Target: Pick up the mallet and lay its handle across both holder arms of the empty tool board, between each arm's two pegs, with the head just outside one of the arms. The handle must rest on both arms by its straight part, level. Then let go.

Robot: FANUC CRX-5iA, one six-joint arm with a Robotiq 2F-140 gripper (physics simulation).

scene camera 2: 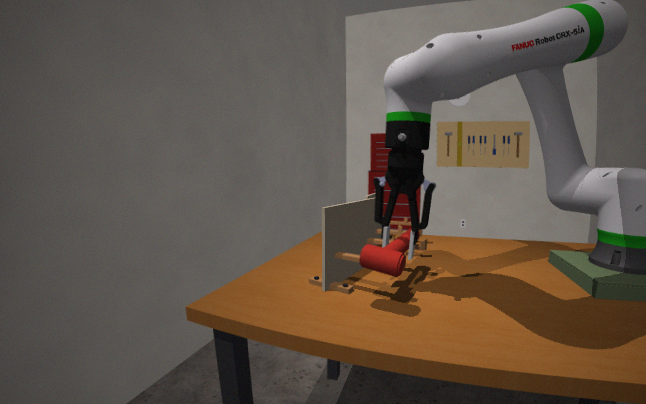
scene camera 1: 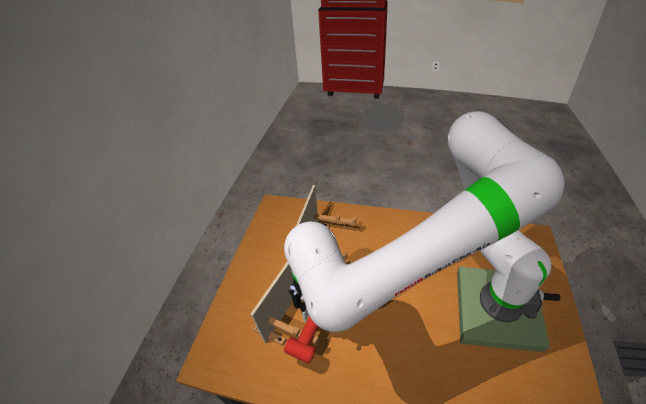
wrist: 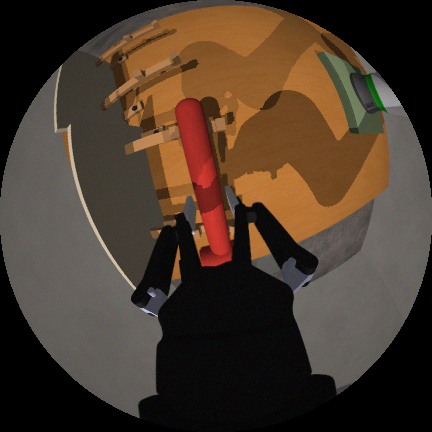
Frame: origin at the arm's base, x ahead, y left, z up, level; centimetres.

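Seen in the pictures: gripper, fingertip midpoint: (wrist: pixel 209 197); arm's base, origin of the base link: (scene camera 2: pixel 620 265) (scene camera 1: pixel 501 301).
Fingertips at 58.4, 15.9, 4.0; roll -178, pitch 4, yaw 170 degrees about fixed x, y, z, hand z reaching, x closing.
Observation:
Pixels of each thing's top centre, then the offset from my fingertips to it, as dx, dy, dz. "spot": a spot on its surface instead. Level surfaces: height alone.
- red mallet, middle of its top: (wrist: pixel 207 202) (scene camera 2: pixel 400 234) (scene camera 1: pixel 316 310) -0.4, -1.2, +4.8
- second board, surface spot: (scene camera 1: pixel 308 204) spot: +9.6, -38.3, +10.2
- wooden table, its level: dz -7.8
The red mallet (scene camera 1: pixel 299 350) (scene camera 2: pixel 382 260) (wrist: pixel 200 155) lies with its handle across both holder arms of the near tool board (scene camera 1: pixel 272 302) (scene camera 2: pixel 345 240) (wrist: pixel 115 195). In the wrist view the handle crosses the farther arm (wrist: pixel 150 143) left of its end peg; the nearer arm (scene camera 1: pixel 284 327) (scene camera 2: pixel 347 256) is partly hidden. The head is just outside the nearer arm, above the table. The handle looks about level. My gripper (scene camera 2: pixel 398 250) (wrist: pixel 209 197) is open, with one fingertip on each side of the handle and a gap to it. The arm mostly hides the gripper in scene camera 1.
A second board (scene camera 1: pixel 308 204) (wrist: pixel 85 75) with its own holder arms (scene camera 1: pixel 340 220) (wrist: pixel 142 75) stands farther along the wooden table (scene camera 1: pixel 225 345) (scene camera 2: pixel 280 320). The robot's green base plate (scene camera 1: pixel 500 340) (scene camera 2: pixel 620 290) (wrist: pixel 342 90) is on the right. A red cabinet (scene camera 1: pixel 354 50) stands beyond the table.

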